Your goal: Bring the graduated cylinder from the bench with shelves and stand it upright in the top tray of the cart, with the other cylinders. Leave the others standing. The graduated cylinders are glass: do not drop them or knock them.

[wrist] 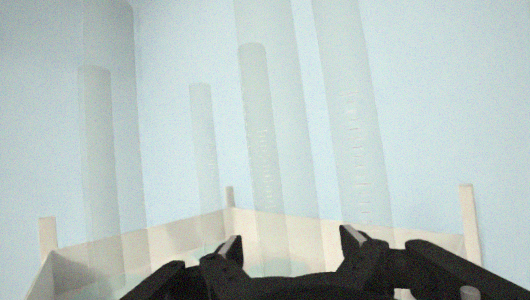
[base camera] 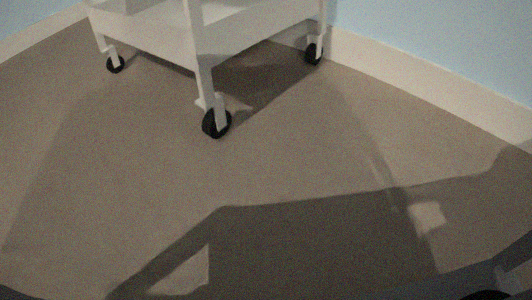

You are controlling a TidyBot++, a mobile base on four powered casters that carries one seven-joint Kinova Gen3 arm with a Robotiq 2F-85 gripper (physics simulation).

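Frame: origin at the arm's base, x up, y back, z right, level; centimetres.
Seen in the pictures: gripper, between the fingertips: (wrist: 290, 243).
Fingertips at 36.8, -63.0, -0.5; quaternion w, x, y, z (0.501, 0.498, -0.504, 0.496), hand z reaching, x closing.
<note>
Offsets run from my fingertips to a thing's top centre, as dx, dy, dz. "spot": to the spot under its first point. Level surfaces: height alone.
My gripper (wrist: 290, 243) is open, its black fingers low in the wrist view. A wide, clear graduated cylinder @[spot: +8.1, +2.5, +0.9] (wrist: 290, 125) stands upright between and beyond the fingers; its foot is hidden by the gripper. Another wide cylinder @[spot: +8.3, -2.8, +6.6] (wrist: 355, 125) with scale marks stands to the right. A medium cylinder (wrist: 261, 100) and a thin cylinder @[+23.3, -25.9, -15.0] (wrist: 201, 130) stand left of centre. A narrow cylinder @[+23.3, -2.5, -15.2] (wrist: 97, 125) and a wide cylinder (wrist: 128, 150) overlap at the far left. They show over the top tray @[spot: -5.1, -26.3, -23.1] (wrist: 175, 229) of the white cart (base camera: 145, 42). The bench does not show in either view.
White corner posts (wrist: 48, 232) (wrist: 230, 196) (wrist: 470, 215) rise at the tray's corners. In the base camera view, the cart's near caster @[spot: -72.7, +17.5, -4.7] (base camera: 216, 123) rests on the brown floor @[dx -76.5] (base camera: 125, 160). A pale blue wall (base camera: 450, 45) with a cream skirting (base camera: 415, 70) stands behind and to the right.
</note>
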